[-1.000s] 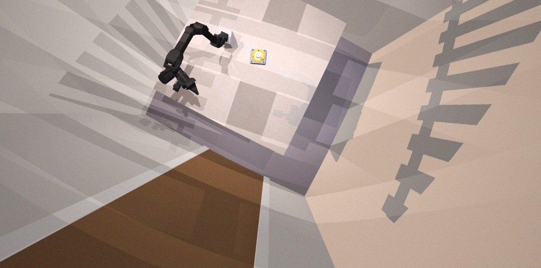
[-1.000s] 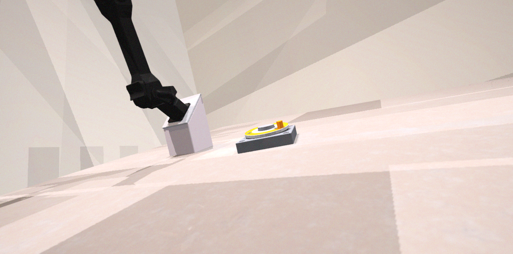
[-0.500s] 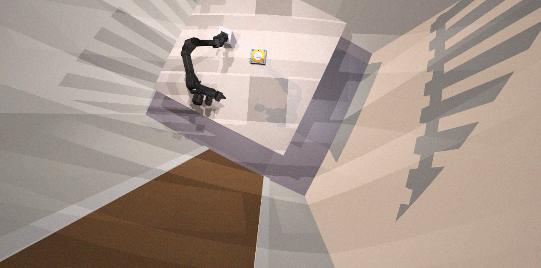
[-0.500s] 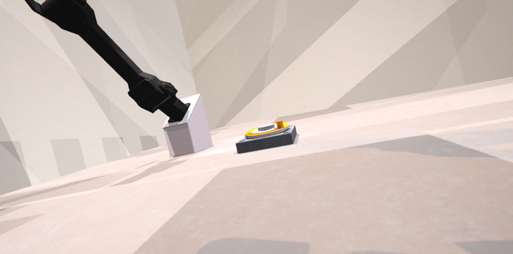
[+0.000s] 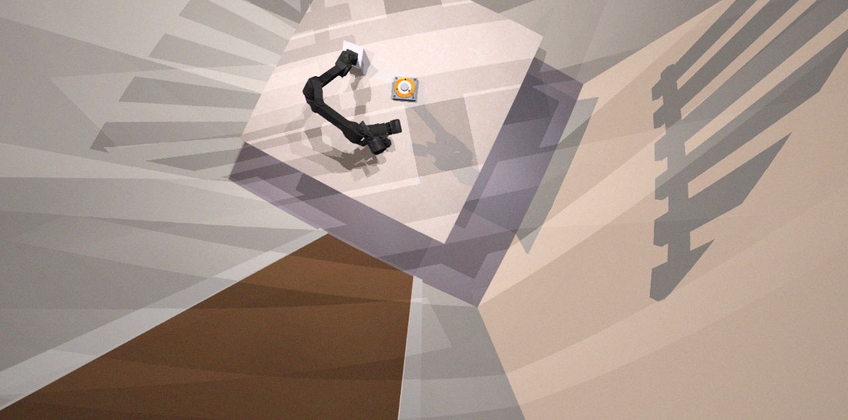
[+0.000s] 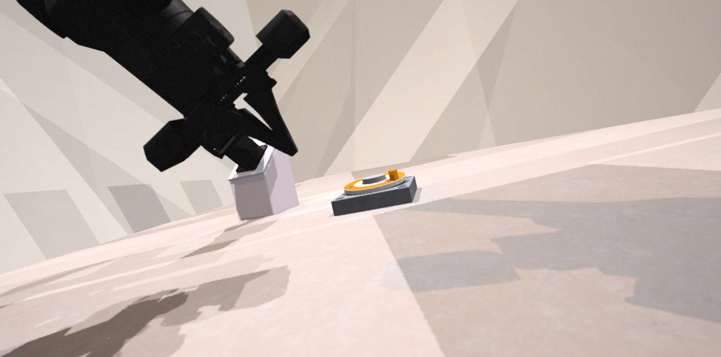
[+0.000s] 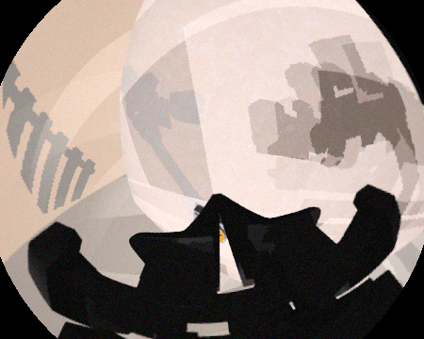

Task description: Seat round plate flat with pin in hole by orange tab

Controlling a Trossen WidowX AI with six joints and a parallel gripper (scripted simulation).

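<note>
My gripper tip is now 40 mm past the round plate, 230 mm to the right of it and 70 mm above it. The rest, counted from my gripper tip: square base 60 mm behind, 230 mm to the left, 80 mm below.
</note>
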